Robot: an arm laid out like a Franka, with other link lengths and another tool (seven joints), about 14 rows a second.
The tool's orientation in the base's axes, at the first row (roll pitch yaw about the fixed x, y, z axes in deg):
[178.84, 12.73, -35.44]
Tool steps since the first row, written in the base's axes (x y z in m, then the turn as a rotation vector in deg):
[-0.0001, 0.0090, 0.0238, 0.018, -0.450, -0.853]
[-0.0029, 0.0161, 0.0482, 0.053, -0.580, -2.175]
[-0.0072, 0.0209, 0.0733, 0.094, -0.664, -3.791]
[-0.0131, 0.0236, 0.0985, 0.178, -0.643, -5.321]
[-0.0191, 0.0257, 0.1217, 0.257, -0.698, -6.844]
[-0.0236, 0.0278, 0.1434, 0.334, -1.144, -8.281]
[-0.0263, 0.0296, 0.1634, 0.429, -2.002, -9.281]
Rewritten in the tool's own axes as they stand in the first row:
[-0.0104, -0.0068, -0.0222, 0.457, 0.341, 0.778]
[-0.0220, -0.0105, -0.0447, 0.849, 0.400, 2.046]
[-0.0337, -0.0115, -0.0678, 1.286, 0.414, 3.605]
[-0.0455, -0.0098, -0.0909, 1.678, 0.318, 5.084]
[-0.0565, -0.0076, -0.1122, 2.107, 0.287, 6.548]
[-0.0661, -0.0063, -0.1322, 2.737, 0.579, 7.885]
[-0.0736, -0.0058, -0.1510, 3.518, 1.206, 8.746]

